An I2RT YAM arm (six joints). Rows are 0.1 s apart.
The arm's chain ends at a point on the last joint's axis. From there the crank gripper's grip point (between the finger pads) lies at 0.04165 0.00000 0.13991 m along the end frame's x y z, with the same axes.
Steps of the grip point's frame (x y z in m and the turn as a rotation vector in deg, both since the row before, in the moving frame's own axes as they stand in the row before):
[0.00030, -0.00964, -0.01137, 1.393, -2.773, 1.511]
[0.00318, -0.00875, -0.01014, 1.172, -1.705, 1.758]
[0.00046, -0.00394, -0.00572, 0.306, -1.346, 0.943]
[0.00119, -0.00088, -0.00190, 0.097, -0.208, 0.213]
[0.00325, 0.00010, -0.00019, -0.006, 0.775, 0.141]
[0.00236, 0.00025, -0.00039, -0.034, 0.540, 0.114]
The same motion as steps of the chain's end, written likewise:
[0.00709, -0.00722, -0.01319, 1.393, -2.773, 1.511]
[0.00734, -0.00709, -0.01130, 1.172, -1.705, 1.758]
[0.00376, -0.00385, -0.00666, 0.306, -1.346, 0.943]
[0.00170, -0.00080, -0.00205, 0.097, -0.208, 0.213]
[0.00136, -0.00002, 0.00039, -0.006, 0.775, 0.141]
[0.00104, 0.00008, 0.00001, -0.034, 0.540, 0.114]

